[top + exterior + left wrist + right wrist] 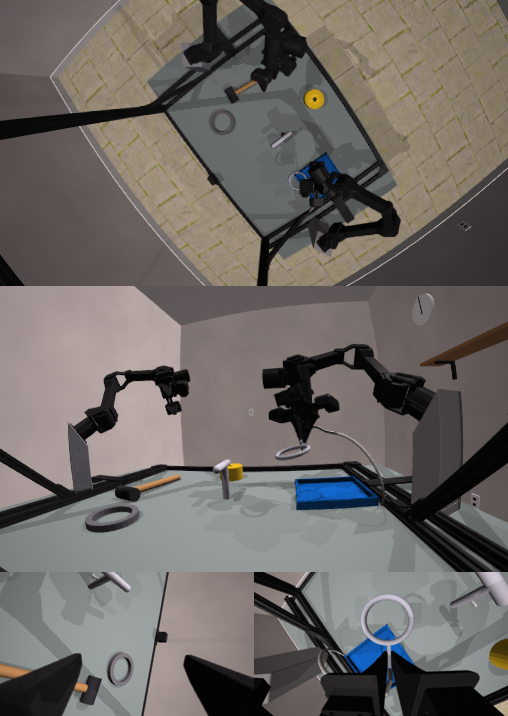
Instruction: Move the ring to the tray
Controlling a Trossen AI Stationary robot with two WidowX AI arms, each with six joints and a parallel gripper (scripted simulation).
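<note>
Right now my right hand is 30 mm short of the blue tray, 70 mm to the left of it and 170 mm above it.
</note>
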